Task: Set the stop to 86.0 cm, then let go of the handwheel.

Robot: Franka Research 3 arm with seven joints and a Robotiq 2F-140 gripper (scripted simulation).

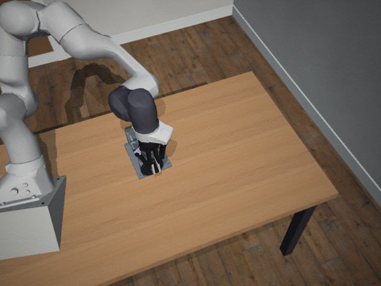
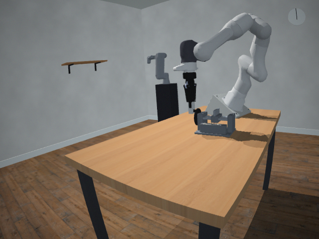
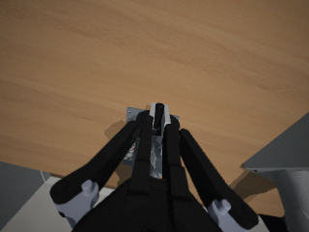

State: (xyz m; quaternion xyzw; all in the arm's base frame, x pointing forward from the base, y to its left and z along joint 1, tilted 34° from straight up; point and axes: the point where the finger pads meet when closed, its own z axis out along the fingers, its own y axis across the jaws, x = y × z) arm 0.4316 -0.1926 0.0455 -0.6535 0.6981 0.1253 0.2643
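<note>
Right now my hand is 30 mm above the black handwheel and 20 mm to the right of it. Round my hand: sliding stop block (150 mm to the left, 40 mm below, 10 mm ahead).
</note>
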